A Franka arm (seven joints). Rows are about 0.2 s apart.
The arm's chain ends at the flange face. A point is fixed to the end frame.
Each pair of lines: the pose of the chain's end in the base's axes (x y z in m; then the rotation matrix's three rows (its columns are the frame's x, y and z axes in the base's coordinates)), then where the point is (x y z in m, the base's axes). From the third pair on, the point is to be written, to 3 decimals.
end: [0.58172, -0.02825, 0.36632], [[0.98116, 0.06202, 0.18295], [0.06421, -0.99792, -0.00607], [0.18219, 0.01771, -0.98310]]
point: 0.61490 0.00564 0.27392
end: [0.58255, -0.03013, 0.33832], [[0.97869, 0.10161, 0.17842], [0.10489, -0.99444, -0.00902], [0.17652, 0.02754, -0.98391]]
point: 0.61393 0.00409 0.24542
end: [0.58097, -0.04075, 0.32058], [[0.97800, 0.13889, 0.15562], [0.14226, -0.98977, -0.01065], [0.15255, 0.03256, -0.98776]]
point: 0.609 -0.006 0.227
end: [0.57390, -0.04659, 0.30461], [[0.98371, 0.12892, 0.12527], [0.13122, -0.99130, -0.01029], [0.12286, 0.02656, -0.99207]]
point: 0.599 -0.012 0.210
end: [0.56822, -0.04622, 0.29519], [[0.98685, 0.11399, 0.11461], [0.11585, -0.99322, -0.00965], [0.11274, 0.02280, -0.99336]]
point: 0.593 -0.012 0.200
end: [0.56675, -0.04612, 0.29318], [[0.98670, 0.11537, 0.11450], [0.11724, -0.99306, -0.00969], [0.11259, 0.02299, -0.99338]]
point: 0.592 -0.012 0.198
